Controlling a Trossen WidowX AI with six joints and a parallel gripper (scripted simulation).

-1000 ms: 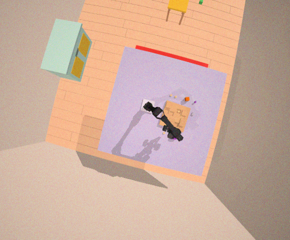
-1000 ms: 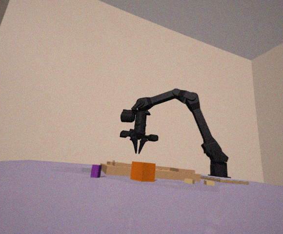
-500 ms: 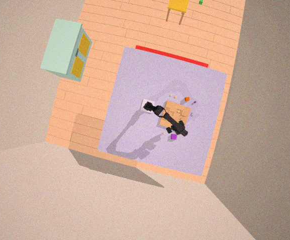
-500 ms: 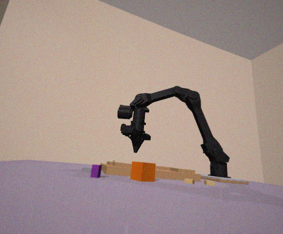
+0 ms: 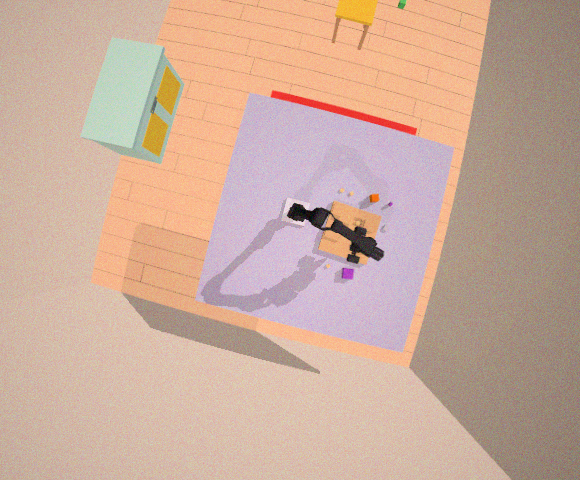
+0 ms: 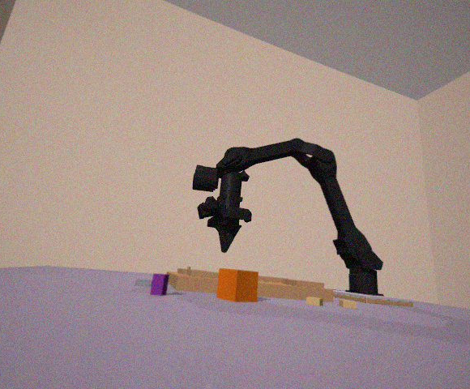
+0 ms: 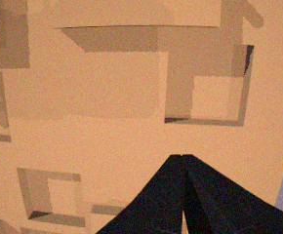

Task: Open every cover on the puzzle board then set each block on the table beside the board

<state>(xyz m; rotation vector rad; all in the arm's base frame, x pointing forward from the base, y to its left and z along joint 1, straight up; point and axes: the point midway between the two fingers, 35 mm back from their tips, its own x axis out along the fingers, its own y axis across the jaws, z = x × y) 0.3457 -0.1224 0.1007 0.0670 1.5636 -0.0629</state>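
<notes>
Right now the wooden puzzle board is 10 mm behind my gripper tip, 90 mm to the left of it and 60 mm below it. The rest, counted from my gripper tip: grey flat piece: 200 mm ahead, 130 mm to the left, 80 mm below; then orange block: 100 mm ahead, 290 mm to the left, 60 mm below.
</notes>
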